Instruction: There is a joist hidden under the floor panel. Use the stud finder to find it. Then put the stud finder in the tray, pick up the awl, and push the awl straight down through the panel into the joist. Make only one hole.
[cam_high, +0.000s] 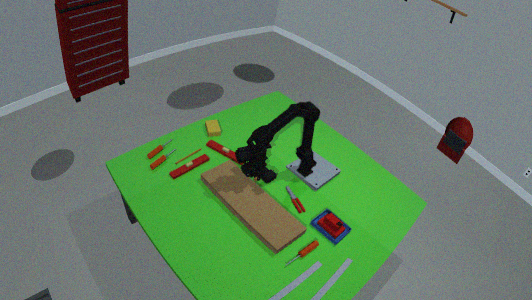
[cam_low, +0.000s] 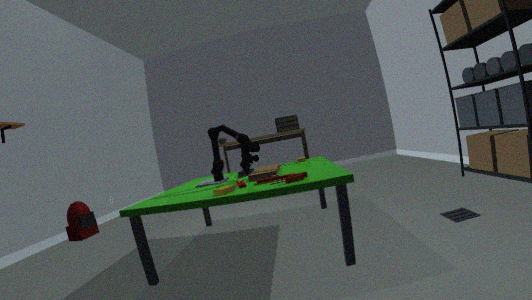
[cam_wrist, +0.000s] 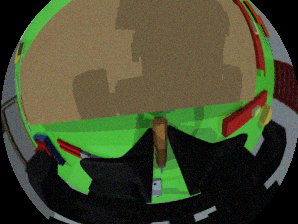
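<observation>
Now: gripper tip 6 cm past the awl. From my gripper tip the other things lie so: stud finder: 42 cm to the left, 11 cm behind, 2 cm above; then blue tray: 41 cm to the left, 11 cm behind, 1 cm below.
</observation>
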